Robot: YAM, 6 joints.
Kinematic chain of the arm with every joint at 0, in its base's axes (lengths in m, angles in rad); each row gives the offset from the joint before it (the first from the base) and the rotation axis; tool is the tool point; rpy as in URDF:
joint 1: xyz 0 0 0.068 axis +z
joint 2: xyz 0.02 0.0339 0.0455 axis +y
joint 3: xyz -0.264 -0.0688 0 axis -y
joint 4: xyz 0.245 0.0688 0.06 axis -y
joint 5: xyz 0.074 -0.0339 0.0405 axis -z
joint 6: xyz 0.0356 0 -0.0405 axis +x
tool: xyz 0 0 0 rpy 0 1.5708 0
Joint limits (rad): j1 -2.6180..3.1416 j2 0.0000..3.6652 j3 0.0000..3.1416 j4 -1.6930..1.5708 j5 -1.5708..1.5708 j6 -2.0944..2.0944
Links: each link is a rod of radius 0.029 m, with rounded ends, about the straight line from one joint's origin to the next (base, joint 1, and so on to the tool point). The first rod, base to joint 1, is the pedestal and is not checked.
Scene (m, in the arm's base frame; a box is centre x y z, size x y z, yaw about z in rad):
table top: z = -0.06
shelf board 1: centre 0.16 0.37 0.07 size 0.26 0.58 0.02 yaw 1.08
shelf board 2: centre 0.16 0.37 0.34 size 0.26 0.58 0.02 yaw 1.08
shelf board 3: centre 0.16 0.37 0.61 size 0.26 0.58 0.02 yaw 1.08
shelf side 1: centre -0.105 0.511 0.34 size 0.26 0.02 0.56 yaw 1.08
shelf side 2: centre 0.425 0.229 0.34 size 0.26 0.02 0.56 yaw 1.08
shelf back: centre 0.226 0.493 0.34 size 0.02 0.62 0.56 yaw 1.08
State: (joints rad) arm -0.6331 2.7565 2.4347 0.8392 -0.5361 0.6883
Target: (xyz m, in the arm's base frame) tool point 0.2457 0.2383 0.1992
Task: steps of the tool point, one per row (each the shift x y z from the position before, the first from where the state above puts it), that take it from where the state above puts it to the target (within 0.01 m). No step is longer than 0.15 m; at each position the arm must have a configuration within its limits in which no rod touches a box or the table.
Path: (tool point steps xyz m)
1: -0.0074 0.0355 0.0015
2: -0.0168 0.0380 -0.0013
3: -0.0258 0.0390 -0.0040
4: -0.0341 0.0386 -0.0065
5: -0.0161 0.1138 0.0281
6: -0.0548 0.0956 0.0040
7: -0.0801 0.0645 -0.0212
8: -0.0883 0.0288 -0.0452
9: 0.0401 0.0572 0.0105
10: 0.0289 0.0718 -0.0105

